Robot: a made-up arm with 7 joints. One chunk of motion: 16 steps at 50 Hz.
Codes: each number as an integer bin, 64 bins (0 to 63) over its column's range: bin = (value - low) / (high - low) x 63, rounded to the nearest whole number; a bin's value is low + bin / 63 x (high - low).
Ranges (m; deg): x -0.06..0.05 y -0.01..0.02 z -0.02..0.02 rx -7..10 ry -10..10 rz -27..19
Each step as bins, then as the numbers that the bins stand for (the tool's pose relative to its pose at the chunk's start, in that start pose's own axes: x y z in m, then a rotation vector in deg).
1 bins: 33 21 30 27 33 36
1 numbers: -0.0024 0.0000 -0.0010 0.29 0.48 -0.71
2 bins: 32 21 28 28 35 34
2 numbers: -0.0041 0.0000 -0.0022 0.56 1.11 -2.17
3 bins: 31 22 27 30 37 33
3 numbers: -0.0059 0.0005 -0.0029 1.10 1.75 -2.90
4 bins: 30 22 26 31 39 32
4 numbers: -0.0076 0.0005 -0.0035 1.37 2.38 -3.63
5 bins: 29 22 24 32 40 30
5 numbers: -0.0094 0.0005 -0.0048 1.63 2.70 -5.10
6 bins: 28 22 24 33 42 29
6 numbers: -0.0111 0.0005 -0.0048 1.90 3.33 -5.83
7 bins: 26 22 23 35 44 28
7 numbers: -0.0146 0.0005 -0.0054 2.44 3.97 -6.56
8 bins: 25 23 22 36 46 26
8 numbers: -0.0163 0.0010 -0.0060 2.71 4.60 -8.02
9 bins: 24 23 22 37 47 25
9 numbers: -0.0181 0.0010 -0.0060 2.98 4.92 -8.75
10 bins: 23 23 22 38 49 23
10 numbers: -0.0198 0.0010 -0.0060 3.25 5.56 -10.21
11 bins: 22 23 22 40 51 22
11 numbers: -0.0216 0.0010 -0.0060 3.79 6.19 -10.94
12 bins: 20 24 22 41 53 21
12 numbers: -0.0251 0.0014 -0.0060 4.06 6.83 -11.67
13 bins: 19 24 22 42 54 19
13 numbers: -0.0268 0.0014 -0.0060 4.33 7.14 -13.13
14 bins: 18 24 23 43 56 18
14 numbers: -0.0286 0.0014 -0.0054 4.60 7.78 -13.86
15 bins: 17 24 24 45 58 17
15 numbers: -0.0303 0.0014 -0.0048 5.14 8.41 -14.59
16 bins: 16 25 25 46 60 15
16 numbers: -0.0321 0.0019 -0.0041 5.41 9.05 -16.05
